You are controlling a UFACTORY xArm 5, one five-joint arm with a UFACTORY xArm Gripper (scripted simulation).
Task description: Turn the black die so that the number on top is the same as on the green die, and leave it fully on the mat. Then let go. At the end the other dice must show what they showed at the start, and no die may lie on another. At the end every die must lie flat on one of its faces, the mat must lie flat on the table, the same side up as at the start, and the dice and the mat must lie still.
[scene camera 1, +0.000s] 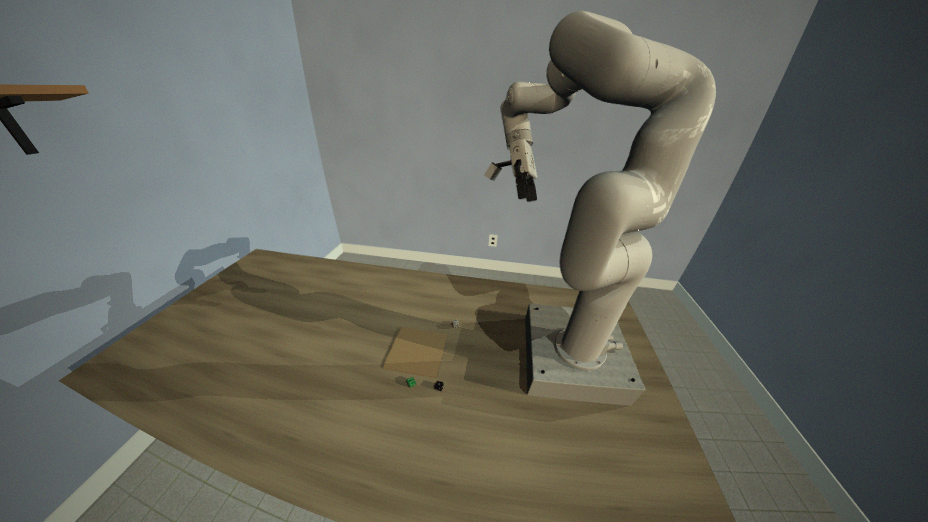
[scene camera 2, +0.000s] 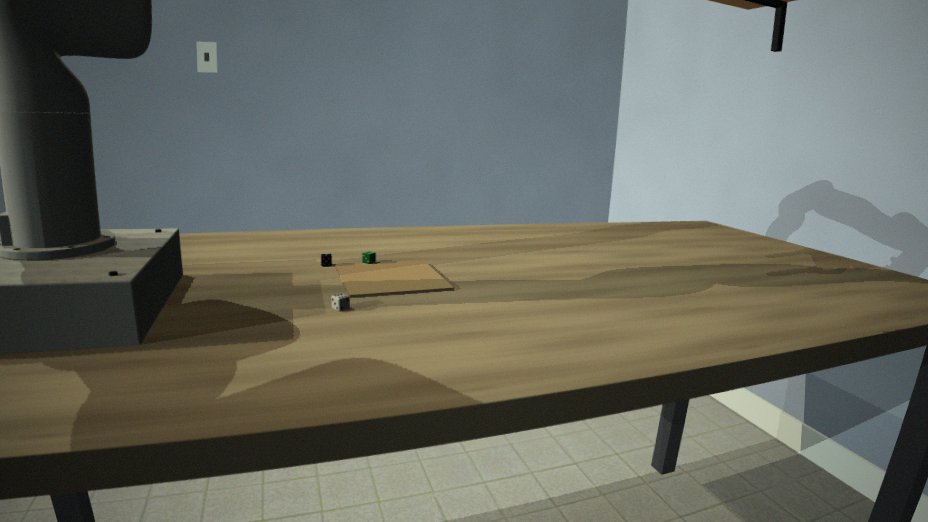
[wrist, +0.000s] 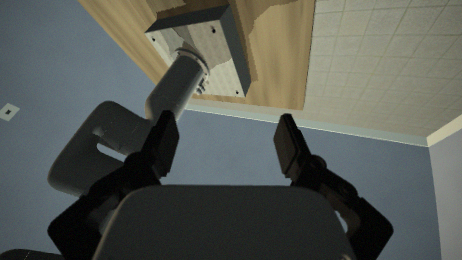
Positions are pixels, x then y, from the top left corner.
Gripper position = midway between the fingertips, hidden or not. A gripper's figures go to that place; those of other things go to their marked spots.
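A tan mat (scene camera 1: 414,351) sits 69 cm from the lens, while the gripper (scene camera 1: 528,199) is 74 cm from the lens.
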